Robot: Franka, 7 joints.
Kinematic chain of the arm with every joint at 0, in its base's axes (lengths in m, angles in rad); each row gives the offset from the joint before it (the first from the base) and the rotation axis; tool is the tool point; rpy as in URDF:
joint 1: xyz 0 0 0.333 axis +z
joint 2: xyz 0 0 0 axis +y
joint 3: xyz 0 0 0.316 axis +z
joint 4: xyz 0.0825 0 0 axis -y
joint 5: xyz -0.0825 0 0.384 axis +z
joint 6: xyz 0 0 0 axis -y
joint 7: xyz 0.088 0 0 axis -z
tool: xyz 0 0 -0.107 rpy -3.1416 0 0
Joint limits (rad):
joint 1: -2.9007..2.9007
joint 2: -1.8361..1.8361
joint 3: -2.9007..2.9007
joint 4: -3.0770..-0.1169
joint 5: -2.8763..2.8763
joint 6: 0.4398..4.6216
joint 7: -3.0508..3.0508
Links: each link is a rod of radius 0.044 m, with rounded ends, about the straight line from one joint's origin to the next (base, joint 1, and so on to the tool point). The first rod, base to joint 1, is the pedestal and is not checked.
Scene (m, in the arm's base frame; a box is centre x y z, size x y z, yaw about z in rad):
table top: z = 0
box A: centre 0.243 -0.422 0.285 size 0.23 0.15 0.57 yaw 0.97
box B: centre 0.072 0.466 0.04 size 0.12 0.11 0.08 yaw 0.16
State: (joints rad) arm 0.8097 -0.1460 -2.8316 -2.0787 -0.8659 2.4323 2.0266
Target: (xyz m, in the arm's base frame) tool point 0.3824 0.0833 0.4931
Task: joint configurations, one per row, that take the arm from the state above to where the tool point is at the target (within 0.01 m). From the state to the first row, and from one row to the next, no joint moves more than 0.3 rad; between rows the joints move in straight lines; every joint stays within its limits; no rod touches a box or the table.
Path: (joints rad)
1: 0.9723 0.0439 -2.6696 -1.8707 -0.7553 2.4658 1.9331
2: 1.1348 0.2339 -2.5077 -1.6628 -0.6446 2.4994 1.8395
3: 1.3513 0.2776 -2.6183 -1.7520 -0.6961 2.3905 1.9019
4: 1.5677 0.3214 -2.7289 -1.8413 -0.7476 2.2816 1.9642
5: 1.7842 0.3652 -2.8395 -1.9306 -0.7992 2.1727 2.0266
6: 1.9846 0.5444 -2.6146 -2.1259 -0.7739 2.1286 2.0266
7: 2.1850 0.7236 -2.3898 -2.3211 -0.7487 2.0845 2.0266
8: 2.3854 0.9028 -2.1649 -2.5163 -0.7235 2.0404 2.0266

